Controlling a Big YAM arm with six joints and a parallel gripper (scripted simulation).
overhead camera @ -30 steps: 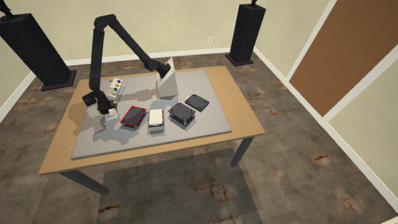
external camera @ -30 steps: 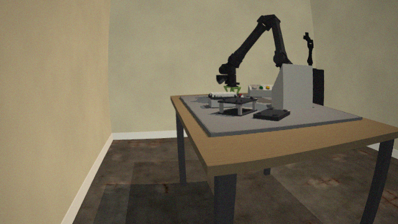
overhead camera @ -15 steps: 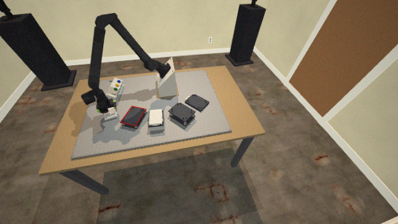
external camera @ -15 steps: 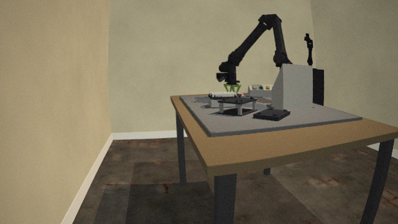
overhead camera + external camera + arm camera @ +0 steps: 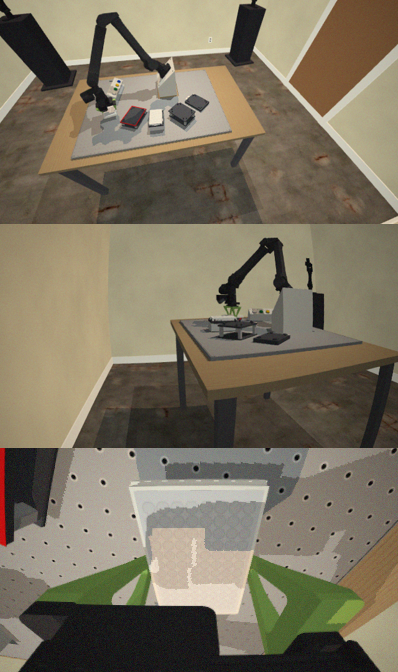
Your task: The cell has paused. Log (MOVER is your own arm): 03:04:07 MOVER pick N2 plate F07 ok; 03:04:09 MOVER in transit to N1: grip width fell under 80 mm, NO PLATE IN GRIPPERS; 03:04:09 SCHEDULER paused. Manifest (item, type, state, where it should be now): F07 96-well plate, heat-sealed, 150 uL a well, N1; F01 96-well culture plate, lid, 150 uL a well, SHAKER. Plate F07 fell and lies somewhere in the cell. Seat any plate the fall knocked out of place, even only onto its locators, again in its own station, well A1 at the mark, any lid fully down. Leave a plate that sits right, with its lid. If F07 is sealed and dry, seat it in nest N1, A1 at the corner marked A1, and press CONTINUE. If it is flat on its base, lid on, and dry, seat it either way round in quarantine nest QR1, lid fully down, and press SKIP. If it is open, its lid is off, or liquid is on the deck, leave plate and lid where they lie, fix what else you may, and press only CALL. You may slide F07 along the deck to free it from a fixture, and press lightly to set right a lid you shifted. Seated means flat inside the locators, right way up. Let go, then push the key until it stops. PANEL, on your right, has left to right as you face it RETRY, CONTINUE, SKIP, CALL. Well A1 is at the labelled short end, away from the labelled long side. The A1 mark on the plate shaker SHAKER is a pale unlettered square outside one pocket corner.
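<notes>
My gripper is now 110 mm short of the red-framed nest and 170 mm to the right of it. From my hand the other things lie so: green continue key (200 mm behind, 50 mm to the left, 30 mm above); white plate (right at my hand); white retry key (150 mm behind, 40 mm to the left, 30 mm above).
</notes>
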